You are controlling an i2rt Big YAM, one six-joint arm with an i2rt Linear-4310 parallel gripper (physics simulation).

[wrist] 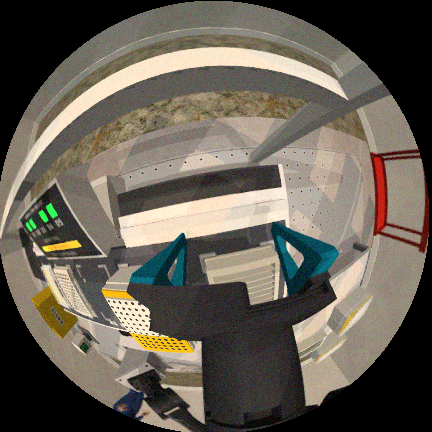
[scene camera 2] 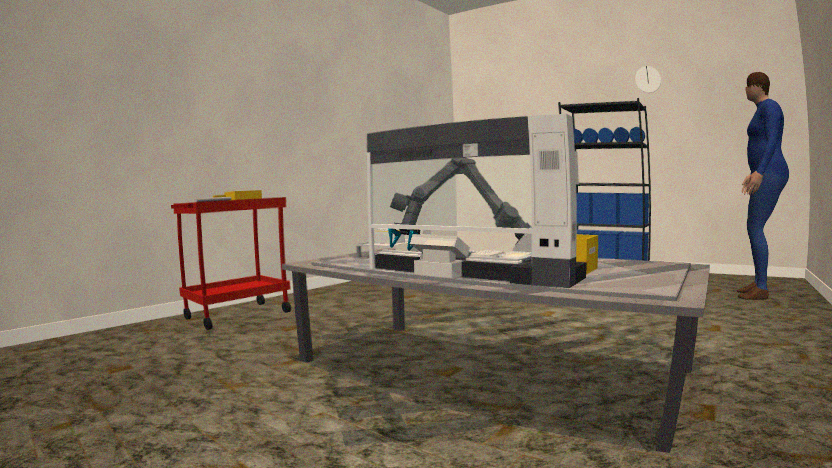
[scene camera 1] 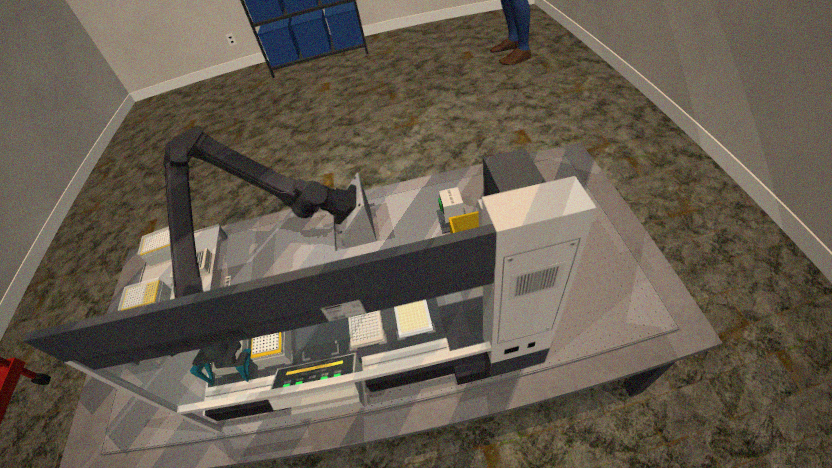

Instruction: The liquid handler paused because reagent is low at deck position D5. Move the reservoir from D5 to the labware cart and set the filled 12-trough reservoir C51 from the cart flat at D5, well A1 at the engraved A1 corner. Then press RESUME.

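Pixels of known places: gripper, fingertip midpoint: [wrist: 229, 231] [scene camera 2: 399, 248] [scene camera 1: 230, 382]; arm's base, link origin: [wrist: 143, 378] [scene camera 2: 528, 236] [scene camera 1: 347, 205].
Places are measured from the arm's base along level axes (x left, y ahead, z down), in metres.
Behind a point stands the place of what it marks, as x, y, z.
Note:
The pale slatted reservoir [wrist: 242, 267] @[-0.303, 0.503, 0.010] lies at D5 on the dark deck [wrist: 195, 257] @[-0.251, 0.505, 0.041]; the gripper partly covers it in the wrist view. My gripper [scene camera 1: 228, 378] @[-0.291, 0.541, 0.021] [scene camera 2: 401, 247] @[-0.291, 0.541, 0.021] [wrist: 229, 231] @[-0.291, 0.541, 0.021] is open, low over D5, with one teal finger on each side of the reservoir and nothing held. The left finger is close to the tip rack beside D5. The white labware cart [scene camera 1: 207, 238] @[-0.524, 0.013, 0.039] stands at the left, carrying a slatted reservoir [scene camera 1: 204, 260] @[-0.478, 0.137, 0.009] [wrist: 311, 346] @[-0.554, 0.144, 0.012], partly hidden by the arm; its label is unreadable. The control screen [scene camera 1: 314, 369] [wrist: 65, 225] @[-0.119, 0.565, -0.028] shows green marks and a yellow bar; RESUME is not readable.
A yellow-edged tip rack [scene camera 1: 266, 344] [wrist: 127, 312] stands beside D5. Two plates [scene camera 1: 366, 328] [scene camera 1: 414, 318] sit farther along the deck. The dark hood beam [scene camera 1: 290, 279] @[0.085, 0.592, -0.459] [scene camera 2: 448, 136] @[0.039, 0.600, -0.409] spans above. A white front rail [scene camera 1: 407, 362] @[0.182, 0.577, -0.103] borders the deck. A yellow waste bin [scene camera 1: 464, 221] @[0.353, 0.147, -0.012] [wrist: 54, 311] @[0.320, 0.245, 0.019] stands beyond.

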